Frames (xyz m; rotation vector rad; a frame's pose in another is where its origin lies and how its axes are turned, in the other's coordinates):
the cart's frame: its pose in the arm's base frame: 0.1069 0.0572 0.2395 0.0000 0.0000 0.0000
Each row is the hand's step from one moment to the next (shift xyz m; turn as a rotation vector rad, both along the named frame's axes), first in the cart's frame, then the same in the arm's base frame.
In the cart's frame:
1: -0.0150 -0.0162 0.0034 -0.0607 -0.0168 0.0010
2: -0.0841 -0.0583 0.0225 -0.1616 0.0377 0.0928
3: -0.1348 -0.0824 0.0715 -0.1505 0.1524 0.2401
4: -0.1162 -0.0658 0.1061 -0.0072 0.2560 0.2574
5: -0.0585 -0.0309 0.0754 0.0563 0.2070 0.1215
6: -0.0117 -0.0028 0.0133 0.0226 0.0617 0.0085
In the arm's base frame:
1: -0.0150 -0.0162 0.0034 -0.0607 -0.0168 0.0010
2: -0.0841 -0.0583 0.0225 -0.1616 0.0377 0.0928
3: -0.1348 -0.0824 0.0715 -0.1505 0.1524 0.2401
4: -0.1162 -0.0658 0.1061 -0.0072 0.2560 0.2574
5: -0.0585 -0.0309 0.0754 0.0563 0.2070 0.1215
6: -0.0117 -0.0028 0.0133 0.0226 0.0617 0.0085

